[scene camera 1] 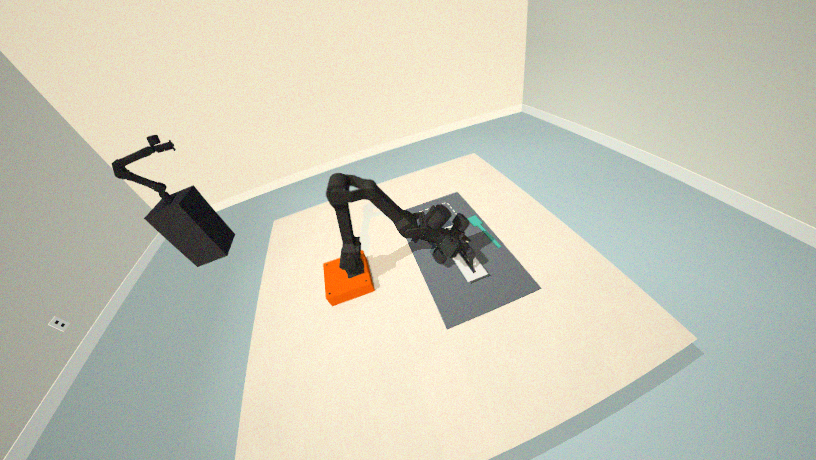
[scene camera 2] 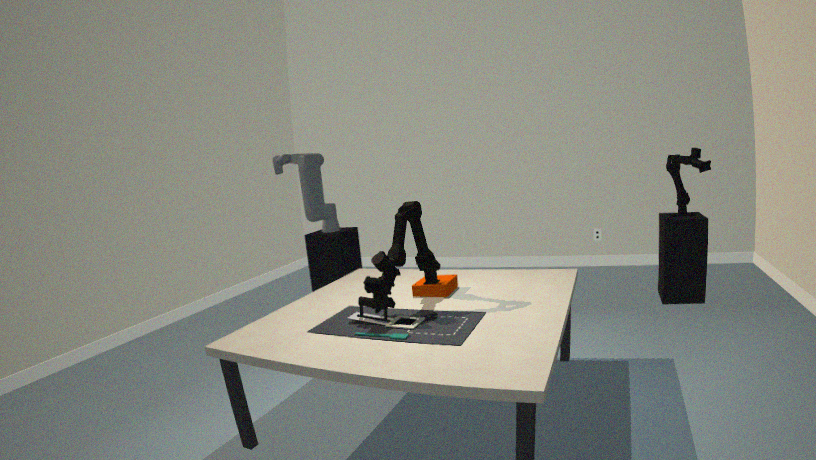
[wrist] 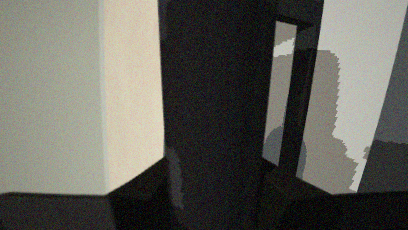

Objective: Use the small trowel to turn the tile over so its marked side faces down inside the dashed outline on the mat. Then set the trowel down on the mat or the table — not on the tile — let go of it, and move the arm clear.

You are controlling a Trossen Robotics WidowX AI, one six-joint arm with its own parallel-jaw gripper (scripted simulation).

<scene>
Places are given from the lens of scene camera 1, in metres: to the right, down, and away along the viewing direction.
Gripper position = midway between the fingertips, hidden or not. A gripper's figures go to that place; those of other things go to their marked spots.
my gripper [scene camera 1: 467, 244]: 0.22, 0.05, 0.89
small trowel [scene camera 1: 469, 266]: 0.22, 0.13, 0.85
grey mat [scene camera 1: 458, 300]: 0.17, 0.23, 0.79
</scene>
